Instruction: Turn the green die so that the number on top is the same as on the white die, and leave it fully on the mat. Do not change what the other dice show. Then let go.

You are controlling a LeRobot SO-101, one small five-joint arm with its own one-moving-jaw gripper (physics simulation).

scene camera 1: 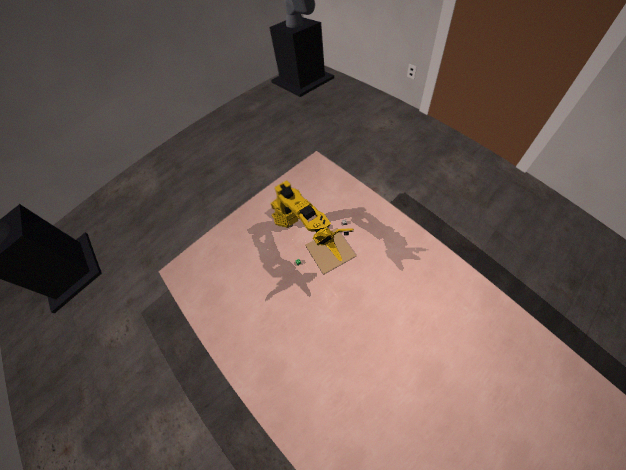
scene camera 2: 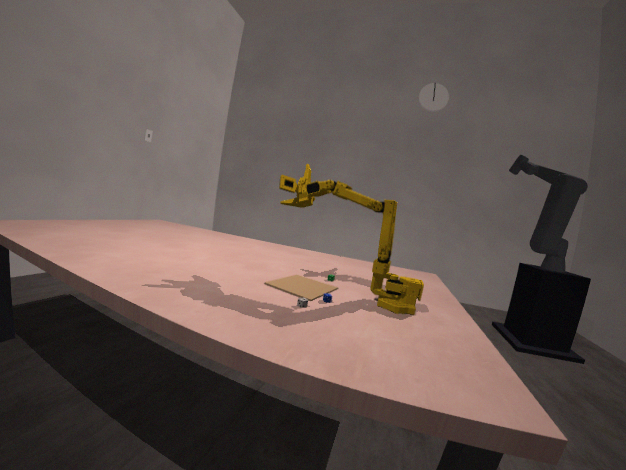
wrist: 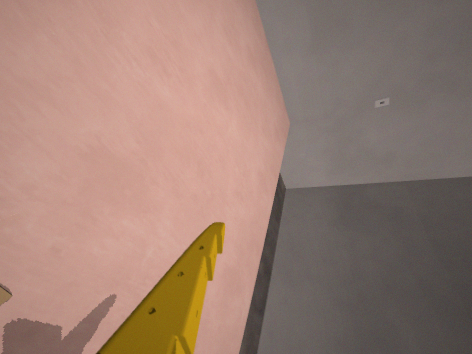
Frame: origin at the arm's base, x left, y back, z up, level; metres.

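Seen in the pictures: hand at its tool point: (scene camera 1: 340,259) (scene camera 2: 282,201) (wrist: 223,234); arm's base at its link origin: (scene camera 1: 289,219) (scene camera 2: 388,303).
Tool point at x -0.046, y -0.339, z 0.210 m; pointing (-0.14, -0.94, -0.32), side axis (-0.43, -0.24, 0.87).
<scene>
Pixels of each thing's top centre, then the offset from my tool point to it. Level surfaces: height alone.
- green die at its top centre: (scene camera 2: 331,275) (scene camera 1: 298,261) dx -0.053, dy +0.166, dz -0.194 m
- tan square mat at its top centre: (scene camera 2: 302,285) (scene camera 1: 330,250) dx +0.066, dy +0.120, dz -0.206 m
- white die at its top centre: (scene camera 2: 303,298) (scene camera 1: 344,221) dx +0.189, dy +0.165, dz -0.194 m
- blue die at its top centre: (scene camera 2: 327,294) dx +0.125, dy +0.202, dz -0.194 m
- pink table at its surface level: dz -0.210 m
The green die (scene camera 1: 298,262) (scene camera 2: 331,277) lies on the table beside the mat, apart from it. The tan square mat (scene camera 1: 323,260) (scene camera 2: 298,286) lies flat in front of the arm; a corner of the mat (wrist: 4,294) shows at the wrist view's left edge. The white die (scene camera 1: 344,222) (scene camera 2: 302,302) and the blue die (scene camera 2: 327,297) lie off the mat on its other side. The blue die does not show in scene camera 1. The top numbers are too small to read. My gripper (scene camera 1: 346,244) (scene camera 2: 294,184) is fully open and empty, high above the table; one notched jaw shows in the wrist view.
The pink table (scene camera 1: 404,328) (scene camera 2: 151,252) (wrist: 125,125) carries the arm's base (scene camera 1: 283,217) (scene camera 2: 399,295) near one end. Two shadows of the arm fall across the table, one close to the green die. Dark pedestals and a grey robot arm (scene camera 2: 551,217) stand beyond the table.
</scene>
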